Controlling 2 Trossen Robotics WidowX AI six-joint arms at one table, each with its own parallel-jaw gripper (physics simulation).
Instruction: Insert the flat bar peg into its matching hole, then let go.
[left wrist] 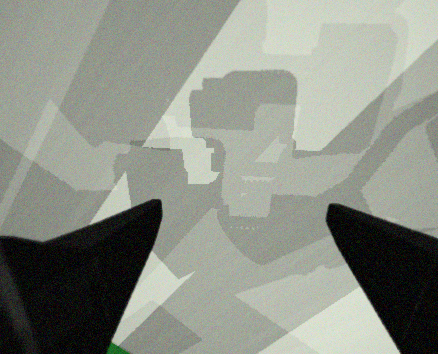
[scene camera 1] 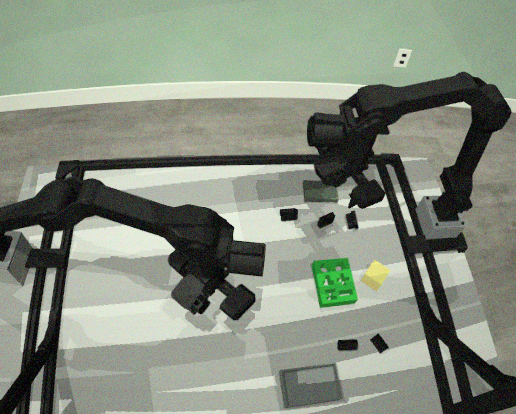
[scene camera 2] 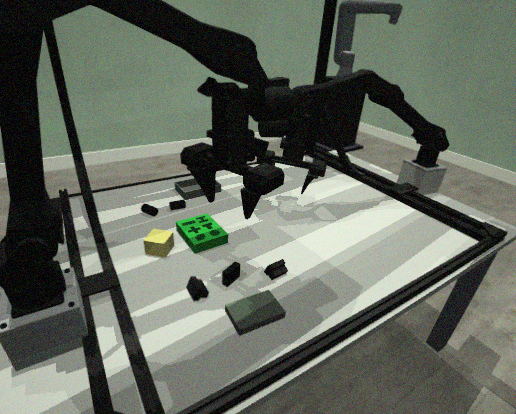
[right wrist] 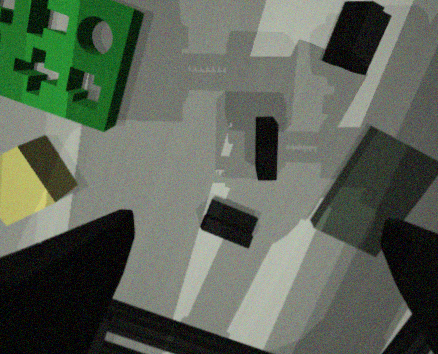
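Note:
The black flat bar peg (scene camera 1: 326, 219) (scene camera 2: 231, 273) (right wrist: 266, 148) is the middle one of three pegs on the table. The green hole block (scene camera 1: 337, 302) (scene camera 2: 212, 243) (right wrist: 112, 107) lies flat; its narrow bar slot (scene camera 1: 345, 293) (scene camera 2: 189, 222) shows dark. My right gripper (scene camera 2: 230, 209) (right wrist: 257, 227) is open, with nothing between the fingers, high above the table; in the right wrist view the bar peg appears a little above the line between its fingertips. My left gripper (scene camera 1: 216, 314) (left wrist: 243, 209) is open and empty, off to the left of the block in scene camera 1. One left finger is hidden in scene camera 2.
A ridged black peg (scene camera 1: 352, 220) (scene camera 2: 197, 288) (right wrist: 229, 222) and another peg (scene camera 1: 288, 214) (scene camera 2: 275, 269) (right wrist: 356, 37) flank the bar. A yellow block (scene camera 1: 376, 275) (scene camera 2: 159, 243) sits beside the green block. Two pegs (scene camera 1: 347, 345) (scene camera 1: 379, 343), a grey tray (scene camera 1: 282, 390) and a dark slab (scene camera 1: 320, 192) (scene camera 2: 255, 311) also lie there.

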